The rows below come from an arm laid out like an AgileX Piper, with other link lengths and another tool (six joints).
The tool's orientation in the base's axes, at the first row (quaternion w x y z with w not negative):
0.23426, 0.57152, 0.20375, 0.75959
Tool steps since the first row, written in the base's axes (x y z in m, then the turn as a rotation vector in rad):
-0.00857, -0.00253, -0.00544, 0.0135, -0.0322, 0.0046
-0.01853, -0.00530, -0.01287, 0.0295, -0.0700, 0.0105
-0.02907, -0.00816, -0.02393, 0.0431, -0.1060, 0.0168
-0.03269, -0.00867, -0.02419, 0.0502, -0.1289, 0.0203
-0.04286, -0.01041, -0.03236, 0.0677, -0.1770, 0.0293
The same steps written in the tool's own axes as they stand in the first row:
-0.00366, -0.00004, -0.00980, -0.0186, 0.0270, 0.0129
-0.00867, -0.00087, -0.02147, -0.0401, 0.0589, 0.0283
-0.01641, -0.00365, -0.03467, -0.0596, 0.0900, 0.0415
-0.01605, -0.00295, -0.03824, -0.0721, 0.1096, 0.0483
-0.02098, -0.00501, -0.05027, -0.0976, 0.1515, 0.0656

